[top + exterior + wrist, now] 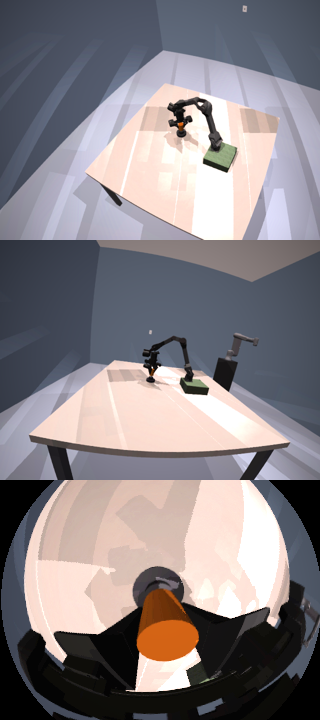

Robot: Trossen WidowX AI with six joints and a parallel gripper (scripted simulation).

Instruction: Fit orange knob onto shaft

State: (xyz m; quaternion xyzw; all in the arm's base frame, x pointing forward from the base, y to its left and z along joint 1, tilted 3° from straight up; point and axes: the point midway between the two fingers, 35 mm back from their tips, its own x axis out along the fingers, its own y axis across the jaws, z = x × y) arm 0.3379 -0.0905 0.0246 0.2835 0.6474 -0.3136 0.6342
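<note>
Right now the orange knob is 3 cm above my gripper tip. The rest, counted from my gripper tip: round pedestal: 4 cm below.
</note>
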